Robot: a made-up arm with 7 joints.
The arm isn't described. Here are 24 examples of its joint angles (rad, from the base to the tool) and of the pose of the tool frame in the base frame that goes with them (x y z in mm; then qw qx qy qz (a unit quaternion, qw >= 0)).
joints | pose
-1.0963 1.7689 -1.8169 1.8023 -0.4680 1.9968 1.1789 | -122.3 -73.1 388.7 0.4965 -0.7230 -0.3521 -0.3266
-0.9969 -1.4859 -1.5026 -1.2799 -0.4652 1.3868 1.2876 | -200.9 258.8 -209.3 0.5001 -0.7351 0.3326 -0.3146
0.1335 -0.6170 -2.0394 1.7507 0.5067 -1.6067 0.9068 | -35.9 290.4 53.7 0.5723 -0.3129 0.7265 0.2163
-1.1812 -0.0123 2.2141 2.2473 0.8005 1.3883 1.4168 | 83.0 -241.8 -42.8 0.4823 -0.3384 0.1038 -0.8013
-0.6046 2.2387 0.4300 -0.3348 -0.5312 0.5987 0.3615 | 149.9 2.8 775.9 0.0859 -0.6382 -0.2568 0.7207
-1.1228 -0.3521 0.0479 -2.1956 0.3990 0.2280 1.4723 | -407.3 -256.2 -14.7 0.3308 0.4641 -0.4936 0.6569
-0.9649 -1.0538 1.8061 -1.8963 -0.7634 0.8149 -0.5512 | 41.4 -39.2 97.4 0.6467 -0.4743 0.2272 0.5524
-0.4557 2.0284 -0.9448 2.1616 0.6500 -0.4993 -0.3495 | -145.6 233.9 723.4 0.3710 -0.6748 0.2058 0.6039
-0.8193 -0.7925 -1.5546 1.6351 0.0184 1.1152 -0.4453 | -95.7 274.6 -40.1 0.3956 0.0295 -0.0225 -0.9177
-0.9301 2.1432 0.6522 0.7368 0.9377 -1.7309 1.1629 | 115.2 201.5 752.4 0.7340 -0.0290 0.6314 -0.2485
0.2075 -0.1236 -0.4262 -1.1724 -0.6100 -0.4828 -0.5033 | -438.1 232.7 113.8 0.5896 0.7491 -0.2589 -0.1555
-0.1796 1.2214 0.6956 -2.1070 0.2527 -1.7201 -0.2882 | -237.9 13.9 695.0 0.9649 0.1664 -0.1555 0.1309
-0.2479 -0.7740 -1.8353 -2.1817 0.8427 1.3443 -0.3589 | -70.5 262.3 166.1 0.2347 -0.7585 0.5131 0.3260
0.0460 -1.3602 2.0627 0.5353 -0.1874 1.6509 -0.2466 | 266.5 15.7 19.4 0.1965 0.1244 -0.9595 0.1588
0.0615 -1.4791 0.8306 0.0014 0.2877 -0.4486 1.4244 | 81.8 -74.7 -200.0 0.0411 -0.6163 0.5110 -0.5978
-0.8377 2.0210 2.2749 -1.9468 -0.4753 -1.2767 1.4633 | 7.7 -35.5 500.3 0.0424 0.9854 -0.1263 0.1058
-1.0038 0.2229 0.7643 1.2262 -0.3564 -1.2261 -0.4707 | -273.0 -302.3 168.9 0.0869 -0.5476 -0.6739 0.4883
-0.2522 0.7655 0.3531 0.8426 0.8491 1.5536 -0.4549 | -452.1 -106.2 431.2 0.9098 -0.3406 -0.2307 0.0546
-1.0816 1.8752 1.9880 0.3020 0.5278 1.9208 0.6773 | -15.9 -163.9 533.3 0.4481 0.3004 0.1529 0.8280
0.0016 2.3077 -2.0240 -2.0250 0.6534 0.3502 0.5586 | -8.6 249.5 387.0 0.7226 -0.6790 -0.0009 -0.1298
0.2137 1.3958 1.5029 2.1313 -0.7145 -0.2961 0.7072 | -278.3 15.5 764.5 0.5492 0.0979 0.2852 0.7794
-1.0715 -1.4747 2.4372 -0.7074 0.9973 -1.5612 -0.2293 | 99.0 132.1 96.1 0.2922 0.3887 -0.3528 0.7994
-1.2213 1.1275 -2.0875 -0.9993 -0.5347 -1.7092 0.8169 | -281.7 -107.6 422.0 0.5404 -0.4602 -0.5583 0.4295
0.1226 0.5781 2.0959 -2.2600 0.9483 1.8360 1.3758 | -311.8 -153.9 424.5 0.0656 0.9565 0.2636 0.1061
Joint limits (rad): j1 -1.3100..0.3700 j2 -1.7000..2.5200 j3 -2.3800..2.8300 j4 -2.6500..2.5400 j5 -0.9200..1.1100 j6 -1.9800..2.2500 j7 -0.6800..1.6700
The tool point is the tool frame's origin. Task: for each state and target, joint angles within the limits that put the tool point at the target. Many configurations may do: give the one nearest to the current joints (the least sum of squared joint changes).
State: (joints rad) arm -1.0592 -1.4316 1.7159 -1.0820 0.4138 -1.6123 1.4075
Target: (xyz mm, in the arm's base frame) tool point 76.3 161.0 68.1
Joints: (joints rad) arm -1.1515 -1.0190 2.3434 -1.6793 0.0850 -1.9800 1.5129
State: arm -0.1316 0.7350 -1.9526 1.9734 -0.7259 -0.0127 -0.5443
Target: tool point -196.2 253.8 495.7
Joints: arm -0.0579 1.6691 -1.5074 1.8029 -0.5453 -0.1013 -0.6800
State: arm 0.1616 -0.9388 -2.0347 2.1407 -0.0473 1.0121 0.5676
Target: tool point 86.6 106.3 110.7
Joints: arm 0.1065 -0.5141 -2.1434 2.2730 -0.2302 1.1253 0.4440
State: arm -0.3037 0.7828 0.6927 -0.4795 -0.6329 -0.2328 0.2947
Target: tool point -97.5 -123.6 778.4
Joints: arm -0.5768 1.5043 0.4342 -0.6167 -0.3671 -0.2031 0.4740
